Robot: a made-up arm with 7 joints.
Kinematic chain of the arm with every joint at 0, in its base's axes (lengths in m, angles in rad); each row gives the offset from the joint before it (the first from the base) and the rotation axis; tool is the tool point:
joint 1: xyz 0 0.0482 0 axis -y
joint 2: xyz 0 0.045 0 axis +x
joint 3: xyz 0 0 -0.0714 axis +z
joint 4: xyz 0 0 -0.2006 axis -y
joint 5: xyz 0 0 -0.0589 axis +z
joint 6: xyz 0 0 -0.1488 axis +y
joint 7: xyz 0 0 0 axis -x
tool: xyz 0 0 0
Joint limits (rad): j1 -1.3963..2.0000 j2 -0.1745..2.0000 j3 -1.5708..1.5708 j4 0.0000..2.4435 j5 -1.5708..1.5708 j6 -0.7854..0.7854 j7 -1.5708..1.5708
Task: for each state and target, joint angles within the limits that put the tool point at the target. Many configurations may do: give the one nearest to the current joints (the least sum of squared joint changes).
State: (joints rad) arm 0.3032 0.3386 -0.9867 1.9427 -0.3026 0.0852 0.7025
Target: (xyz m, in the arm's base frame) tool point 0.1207 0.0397 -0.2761
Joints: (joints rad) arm 0.0885 0.4790 -1.0796 1.7800 -0.3026 0.0852 0.7025
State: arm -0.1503 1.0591 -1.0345 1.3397 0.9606 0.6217 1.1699
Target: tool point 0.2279 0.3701 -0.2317
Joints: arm 0.4091 1.0441 -0.8106 0.9560 0.9606 0.6217 1.1699
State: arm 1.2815 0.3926 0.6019 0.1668 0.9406 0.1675 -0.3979
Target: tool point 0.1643 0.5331 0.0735
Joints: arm 1.7318 1.1269 0.6033 0.2736 0.9406 0.1675 -0.3979
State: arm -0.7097 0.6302 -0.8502 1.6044 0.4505 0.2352 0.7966
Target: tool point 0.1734 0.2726 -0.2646
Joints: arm -0.0352 0.9138 -0.4797 1.4364 0.4505 0.2352 0.7966
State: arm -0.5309 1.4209 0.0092 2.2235 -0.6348 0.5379 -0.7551
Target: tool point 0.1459 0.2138 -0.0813
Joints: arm -0.1298 1.2042 -0.0925 2.2929 -0.6348 0.5379 -0.7551
